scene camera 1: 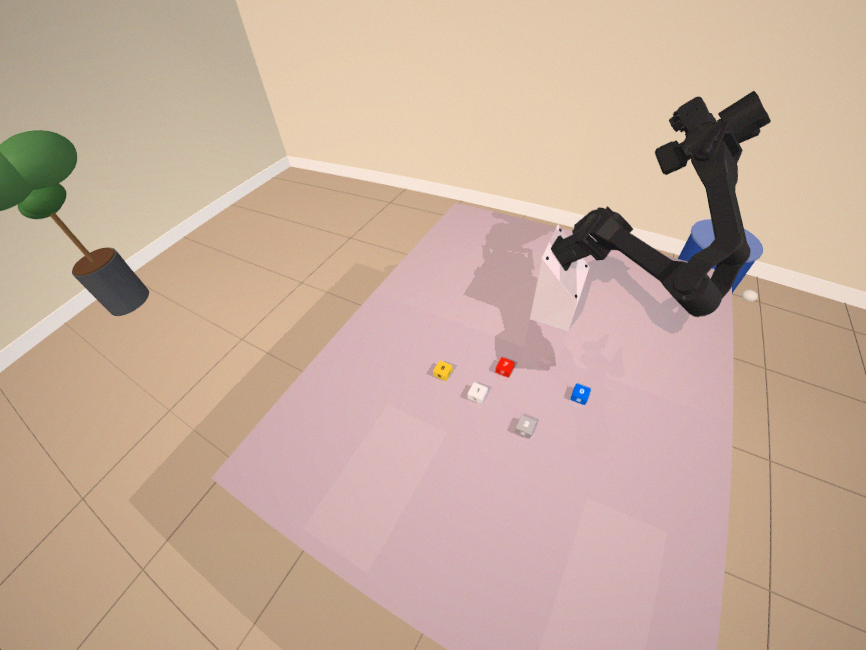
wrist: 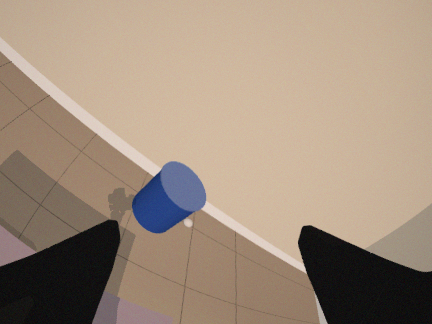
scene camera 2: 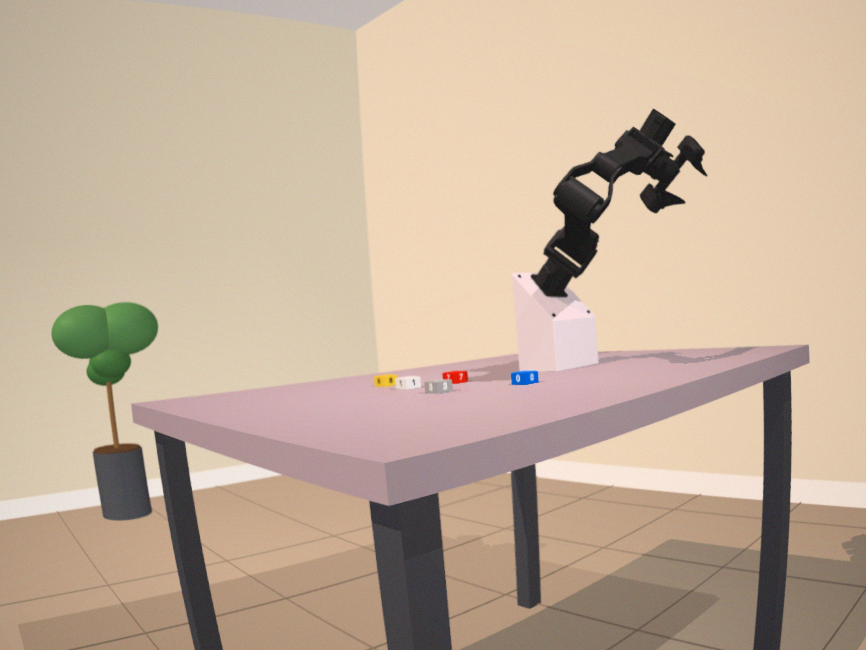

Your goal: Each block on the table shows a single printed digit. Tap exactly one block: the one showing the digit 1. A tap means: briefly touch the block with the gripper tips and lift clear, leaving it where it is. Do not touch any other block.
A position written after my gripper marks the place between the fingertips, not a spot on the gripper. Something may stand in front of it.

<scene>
My gripper (scene camera 2: 695, 188) is open, holding nothing.
My gripper is seen too in scene camera 1 (scene camera 1: 706, 142) and in the wrist view (wrist: 211, 235).
</scene>
